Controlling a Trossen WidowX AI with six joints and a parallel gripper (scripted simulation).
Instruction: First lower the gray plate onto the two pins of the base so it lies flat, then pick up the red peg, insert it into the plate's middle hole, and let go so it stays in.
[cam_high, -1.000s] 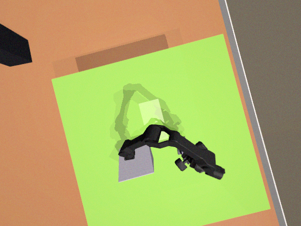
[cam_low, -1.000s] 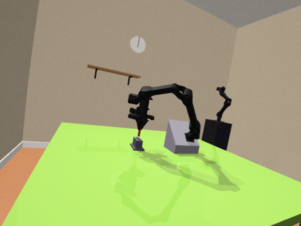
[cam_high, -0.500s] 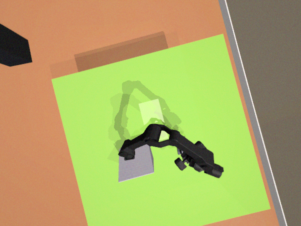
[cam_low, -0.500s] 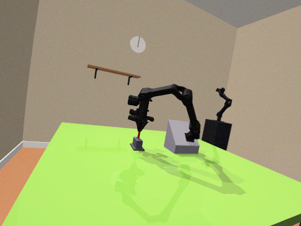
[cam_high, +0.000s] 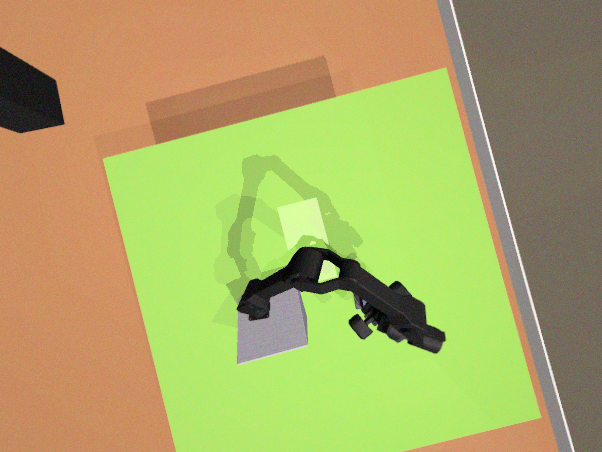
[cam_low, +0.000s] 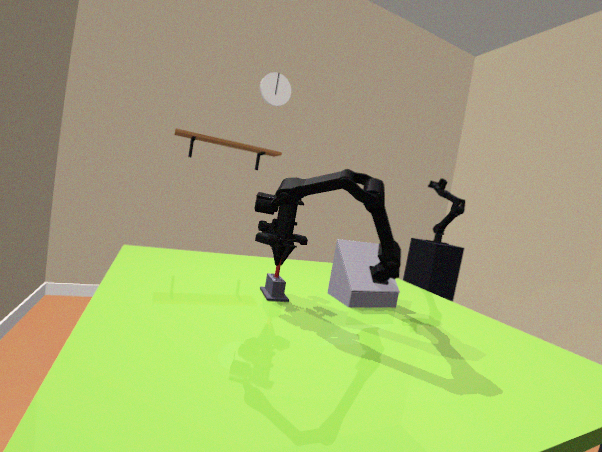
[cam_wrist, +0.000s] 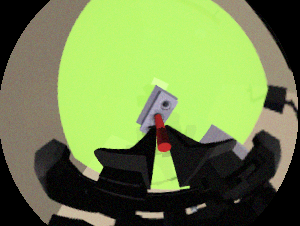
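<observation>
The red peg is right at my gripper tip. Also, from my gripper tip: dark base 90 mm below; gray plate 50 mm below.
</observation>
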